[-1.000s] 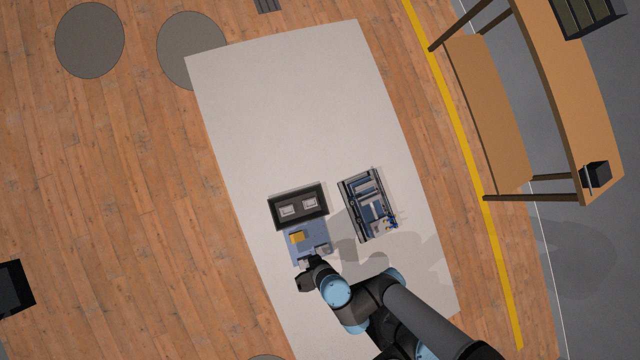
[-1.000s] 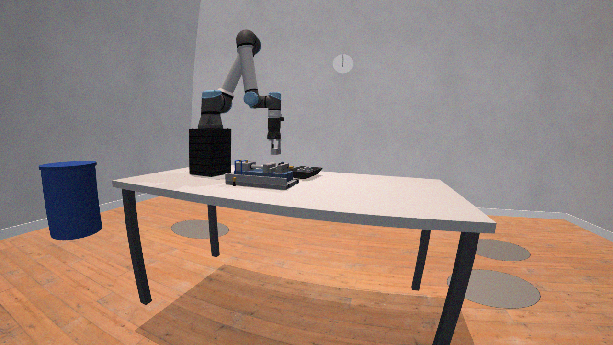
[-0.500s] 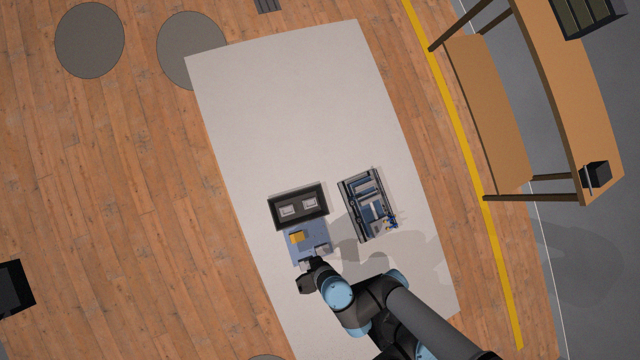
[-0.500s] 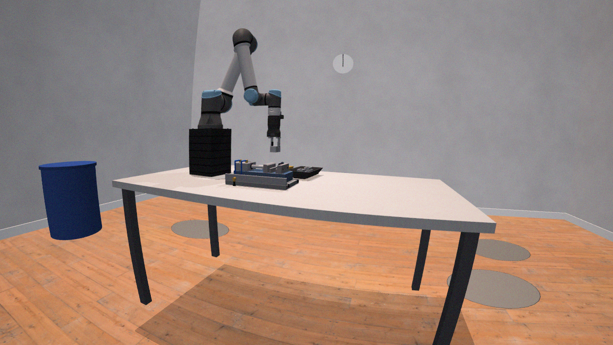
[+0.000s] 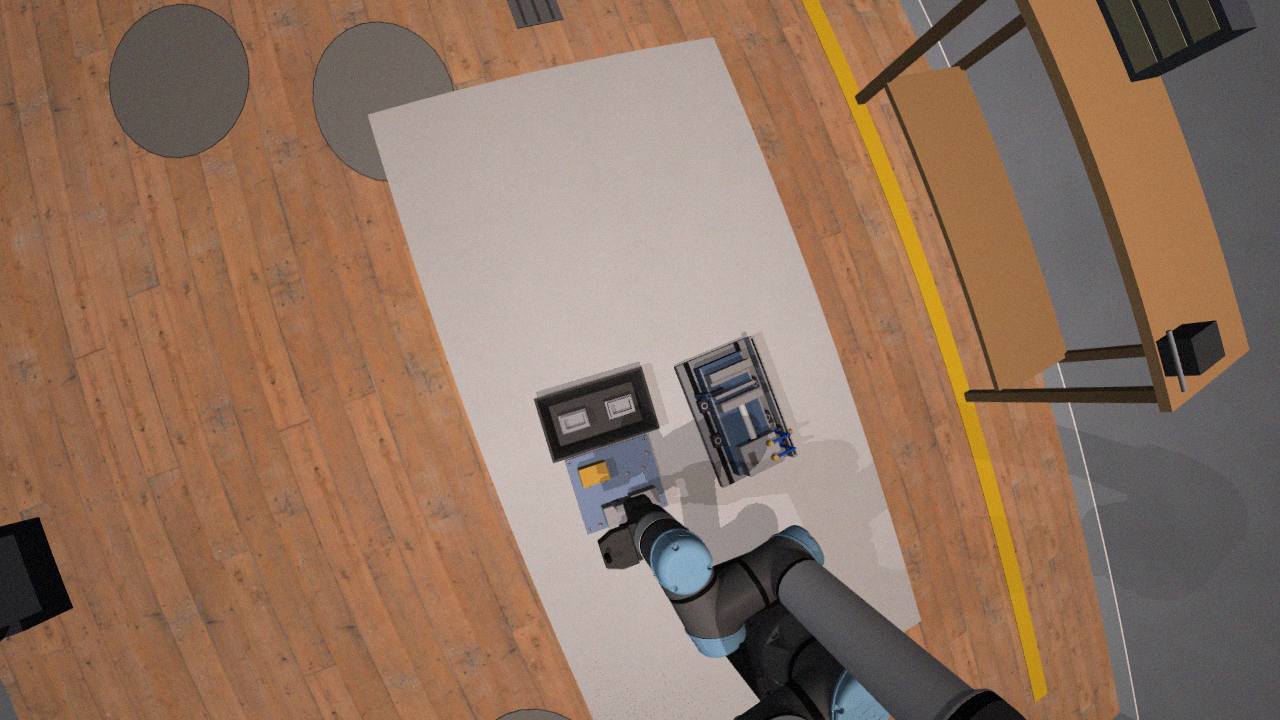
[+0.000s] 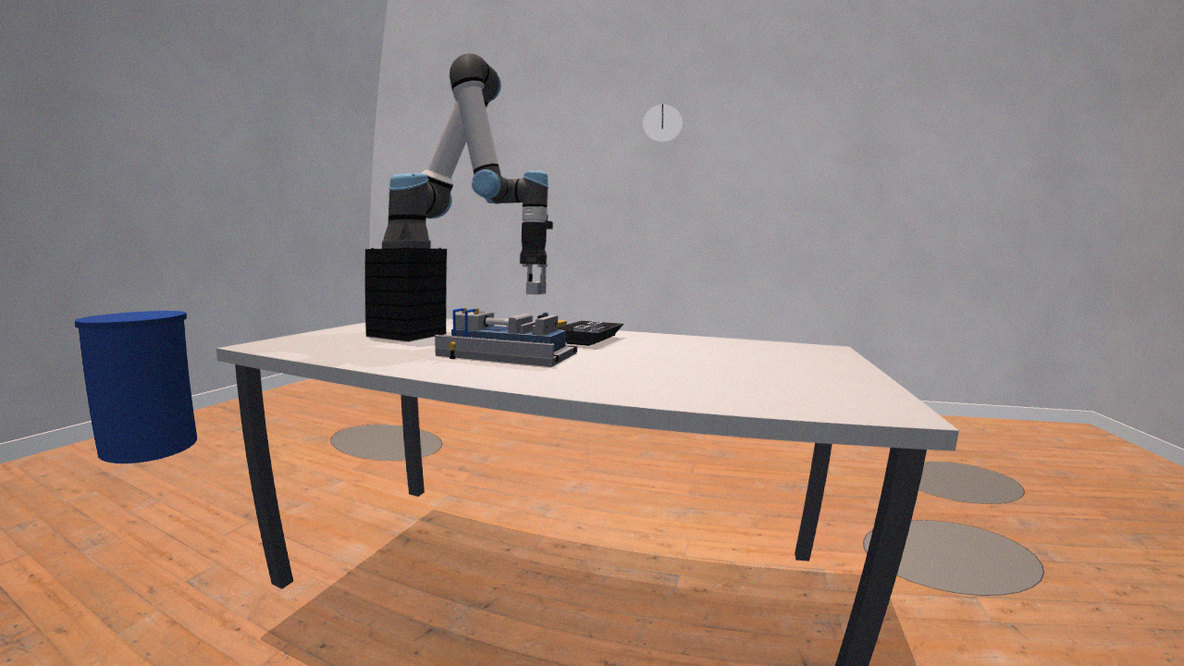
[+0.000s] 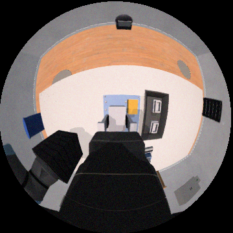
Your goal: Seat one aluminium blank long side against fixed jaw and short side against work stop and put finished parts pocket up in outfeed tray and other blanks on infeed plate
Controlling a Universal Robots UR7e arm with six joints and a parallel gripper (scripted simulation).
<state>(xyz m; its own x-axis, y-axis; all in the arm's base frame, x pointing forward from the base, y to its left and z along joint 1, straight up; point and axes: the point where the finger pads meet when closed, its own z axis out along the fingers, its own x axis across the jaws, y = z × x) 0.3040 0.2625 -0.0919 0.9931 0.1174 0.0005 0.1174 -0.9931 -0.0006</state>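
Now: hand 13 cm short of the vise, 32 cm to the left of it and 13 cm above it. From my hand the other things lie so: brass blank (6 cm ahead, 3 cm to the left, 14 cm below).
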